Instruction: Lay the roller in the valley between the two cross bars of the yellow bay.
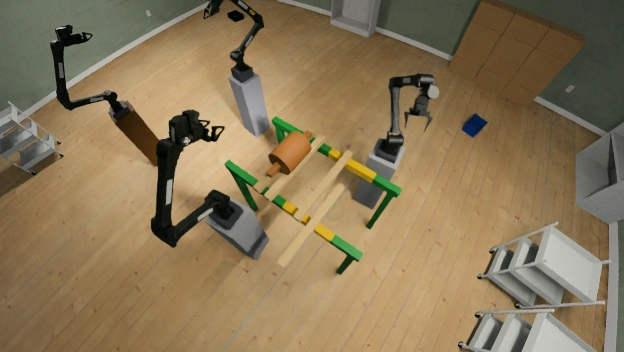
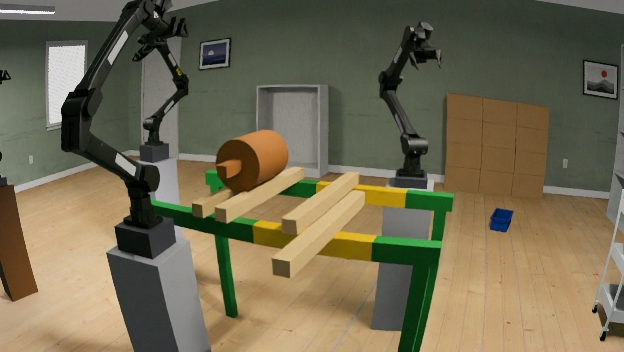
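Note:
The orange roller (image 1: 291, 153) (image 2: 265, 156) lies on two pale bars over the green left part of the frame. Two more pale cross bars (image 1: 326, 184) (image 2: 320, 202) lie at the yellow bay (image 1: 360, 170) (image 2: 352, 245). The outer one (image 1: 306, 236) (image 2: 320, 235) juts past the near rail; its far end appears short of the far rail. The right gripper (image 1: 418, 125) (image 2: 426, 61) is open and empty, beyond the frame. The front left gripper (image 1: 215, 129) is raised, open and empty, left of the roller. The back and far left grippers are away from the roller; their openings are unclear.
The green frame (image 1: 387, 189) (image 2: 425, 200) stands between the arm pedestals. A blue bin (image 1: 474, 125) (image 2: 501, 220) lies on the floor at the right. Cardboard boxes (image 1: 515, 47) (image 2: 497, 145) are stacked by the wall. White carts (image 1: 570, 255) stand at the right.

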